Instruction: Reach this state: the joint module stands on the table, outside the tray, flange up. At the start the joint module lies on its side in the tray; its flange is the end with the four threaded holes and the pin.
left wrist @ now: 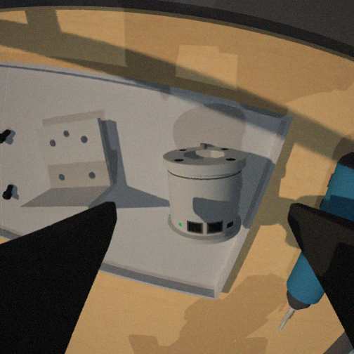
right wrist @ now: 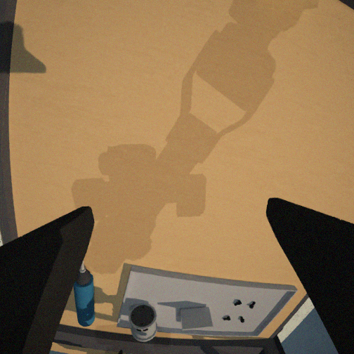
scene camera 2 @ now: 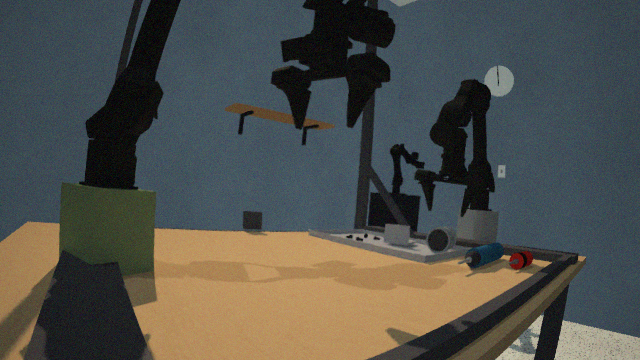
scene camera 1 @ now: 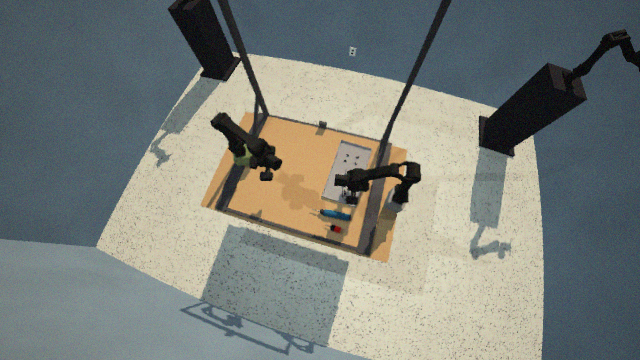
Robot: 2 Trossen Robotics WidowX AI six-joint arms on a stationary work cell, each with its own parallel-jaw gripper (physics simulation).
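Pixels of known places: left gripper, fingertip midpoint: (scene camera 2: 445,213) (scene camera 1: 351,190); right gripper, fingertip midpoint: (scene camera 2: 323,128) (scene camera 1: 271,169); left arm's base at its link origin: (scene camera 1: 398,198); right arm's base at its link origin: (scene camera 2: 108,187) (scene camera 1: 240,152).
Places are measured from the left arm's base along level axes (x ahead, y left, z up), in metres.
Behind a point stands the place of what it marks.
The joint module (scene camera 2: 440,240) {x 0.305, y 0.100, z -0.074 m} (left wrist: 205,197) (right wrist: 143,322) is a light grey cylinder on its side near one end of the grey tray (scene camera 1: 334,175) {x 0.405, y -0.003, z -0.105 m} (scene camera 2: 370,248) {x 0.440, y -0.001, z -0.104 m} (left wrist: 160,283) (right wrist: 210,281). Its dark round end faces scene camera 2. Its flange, with holes and a pin, is at the upper end in the left wrist view. In scene camera 1 the left arm largely hides it. My left gripper (scene camera 2: 447,212) {x 0.267, y 0.075, z -0.011 m} (left wrist: 203,211) is open and empty, a little above the module, fingers pointing down. My right gripper (scene camera 2: 325,126) {x 0.697, y 0.196, z 0.113 m} (right wrist: 181,210) is open and empty, high over the table (scene camera 2: 250,310) {x 0.825, y 0.309, z -0.109 m}.
A bent bracket (scene camera 2: 397,234) {x 0.336, y -0.025, z -0.074 m} (left wrist: 77,150) (right wrist: 196,318) stands in the tray beside the module, with several black screws farther along. A blue screwdriver (scene camera 1: 335,215) {x 0.288, y 0.235, z -0.070 m} (scene camera 2: 485,255) {x 0.339, y 0.259, z -0.082 m} (right wrist: 85,302) lies on the table just outside the tray, and a red tool (scene camera 1: 336,229) {x 0.248, y 0.305, z -0.077 m} (scene camera 2: 521,260) {x 0.280, y 0.315, z -0.089 m} lies beyond it.
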